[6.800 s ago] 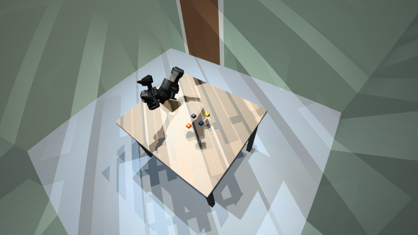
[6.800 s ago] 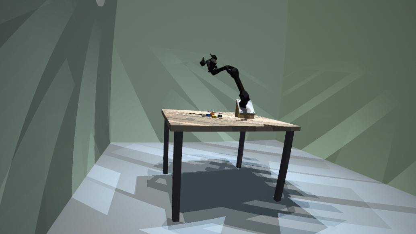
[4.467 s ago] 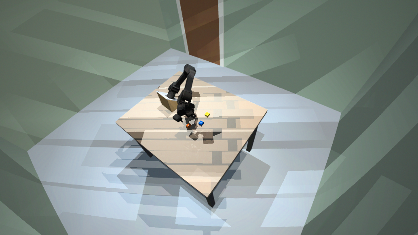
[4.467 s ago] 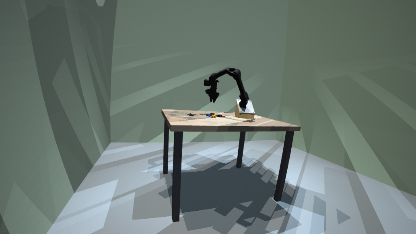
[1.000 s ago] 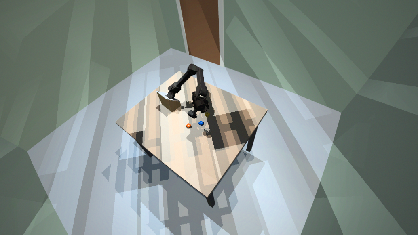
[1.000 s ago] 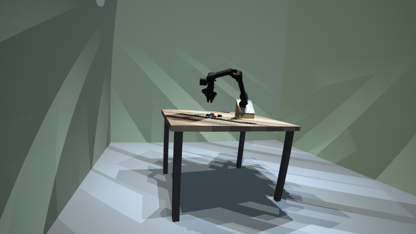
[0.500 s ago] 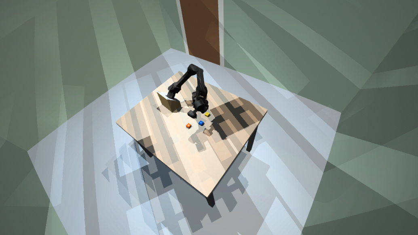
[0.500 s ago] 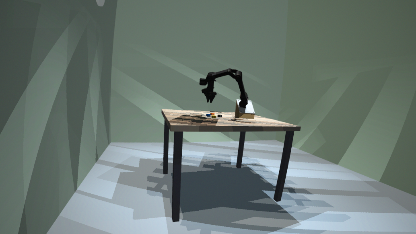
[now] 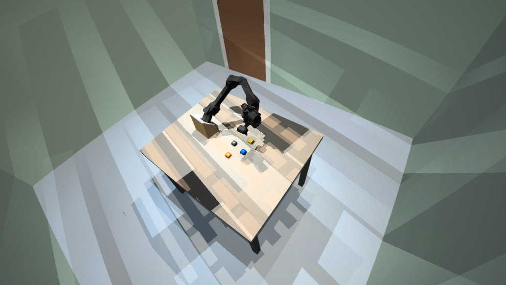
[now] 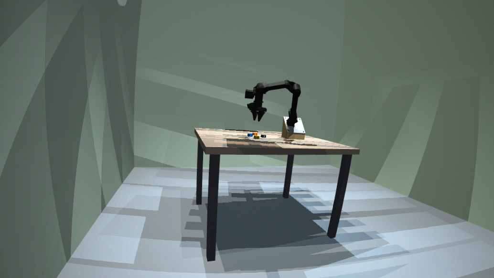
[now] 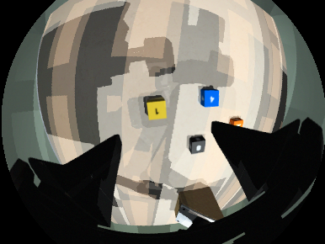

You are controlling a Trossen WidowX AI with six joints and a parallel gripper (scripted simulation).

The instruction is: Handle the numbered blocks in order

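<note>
Now: the yellow block 10 mm behind my gripper tip and 120 mm below it. Round my gripper tip: black block (90 mm behind, 90 mm to the right, 120 mm below); orange block (40 mm behind, 190 mm to the right, 120 mm below); blue block (20 mm ahead, 100 mm to the right, 120 mm below).
</note>
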